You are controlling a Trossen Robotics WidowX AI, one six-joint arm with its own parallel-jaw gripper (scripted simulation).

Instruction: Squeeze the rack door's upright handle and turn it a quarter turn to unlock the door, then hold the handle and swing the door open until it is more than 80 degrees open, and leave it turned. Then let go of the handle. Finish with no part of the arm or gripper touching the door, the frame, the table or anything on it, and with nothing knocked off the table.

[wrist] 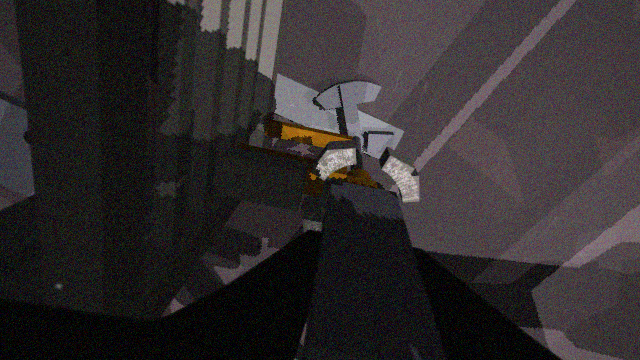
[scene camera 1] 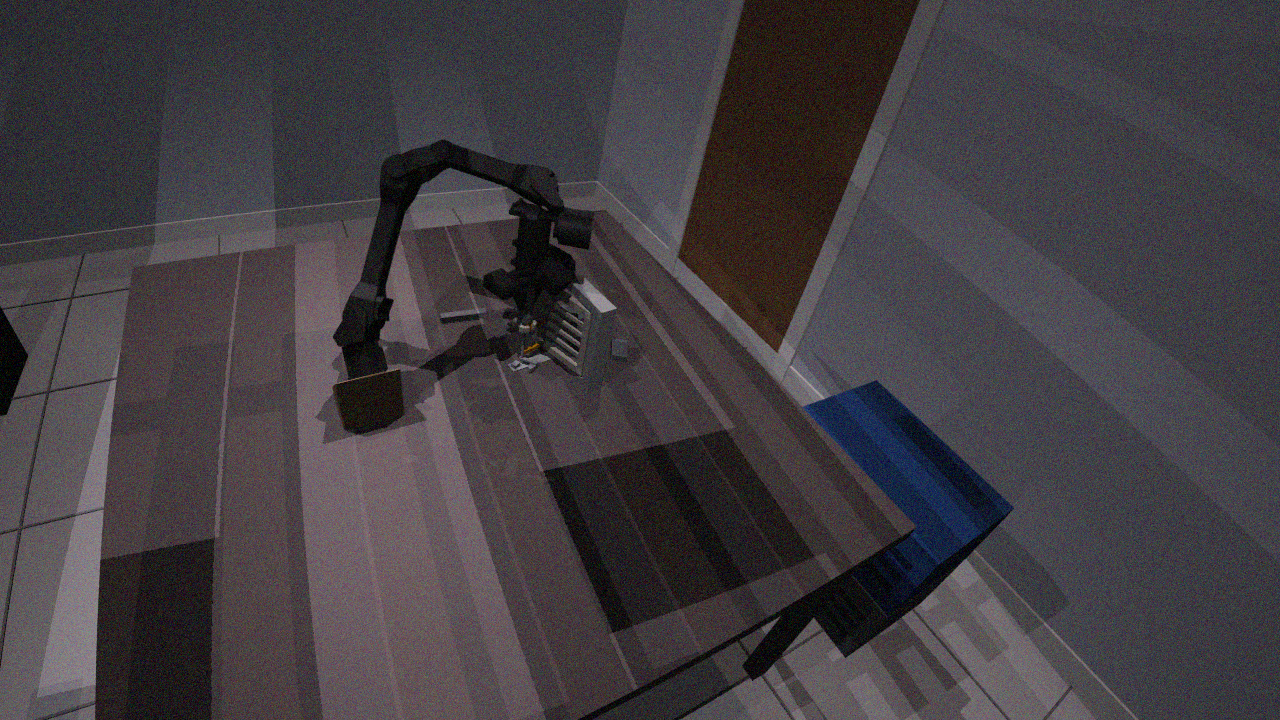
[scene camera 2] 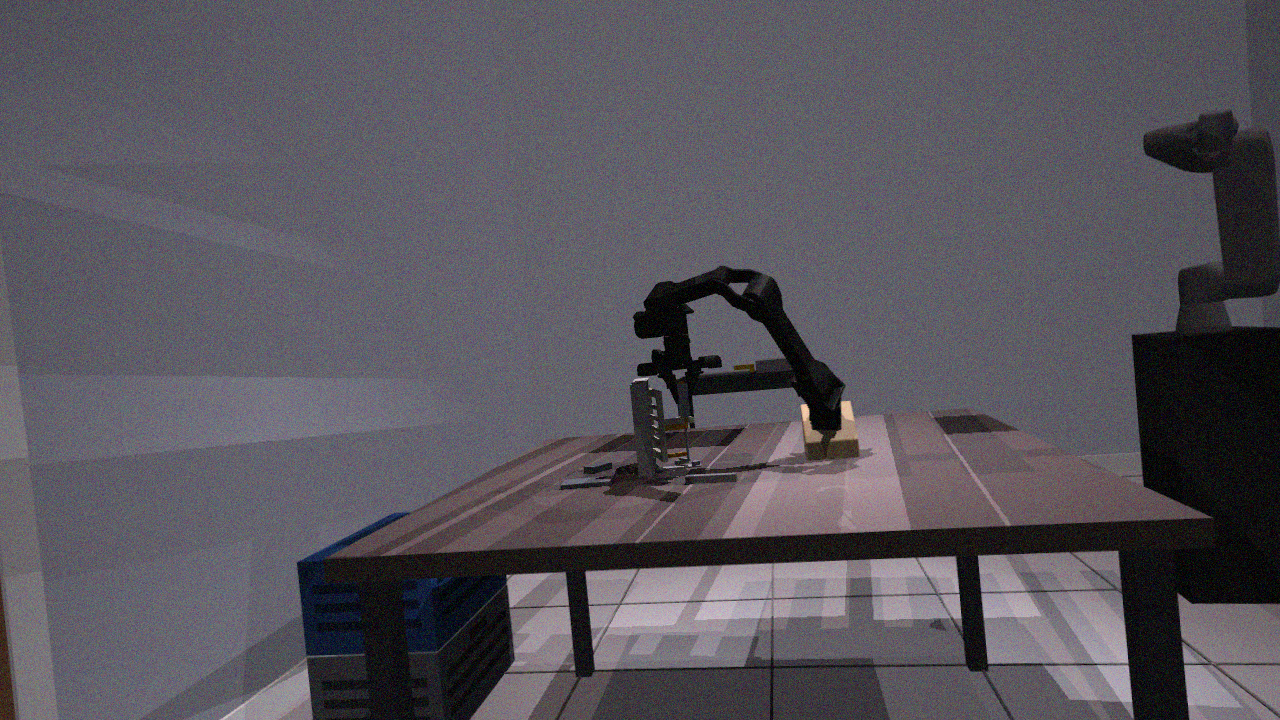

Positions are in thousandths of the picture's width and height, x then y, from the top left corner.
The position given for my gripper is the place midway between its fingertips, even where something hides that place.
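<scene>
I can see my gripper in scene camera 1 (411, 427) and in scene camera 2 (534, 560), and my gripper is there in the wrist view (565, 704) as well.
</scene>
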